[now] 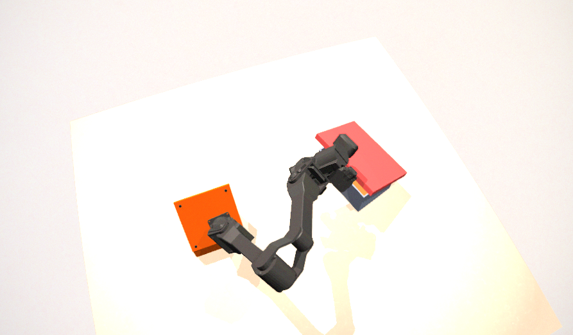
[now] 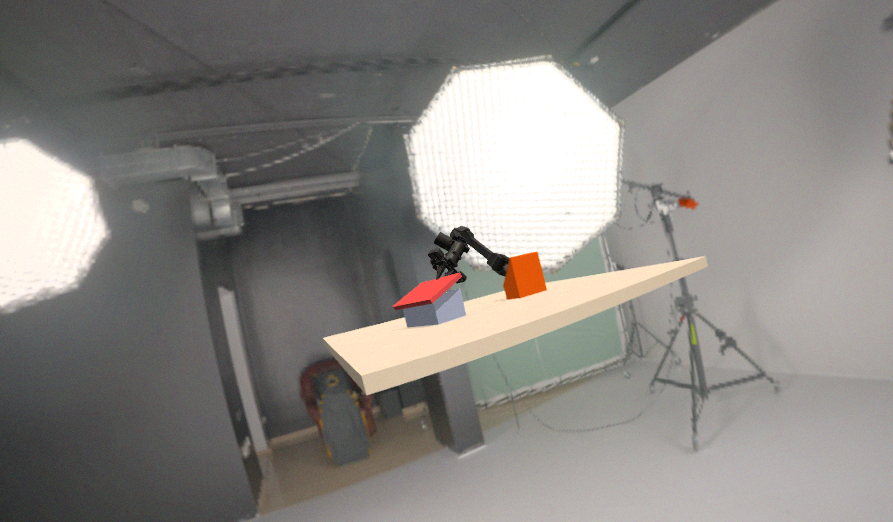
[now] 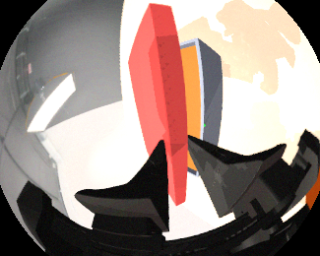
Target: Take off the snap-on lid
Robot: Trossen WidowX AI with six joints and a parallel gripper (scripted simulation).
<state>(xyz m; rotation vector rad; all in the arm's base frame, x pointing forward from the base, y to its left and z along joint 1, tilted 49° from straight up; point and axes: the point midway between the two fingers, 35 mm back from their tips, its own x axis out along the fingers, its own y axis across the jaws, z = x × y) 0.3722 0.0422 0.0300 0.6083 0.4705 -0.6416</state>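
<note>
Right now my gripper tip is 7 cm short of the lid, 3 cm above it and 2 cm to the right of it. Round my gripper tip: storage box (10 cm below, 6 cm ahead, 1 cm to the left).
</note>
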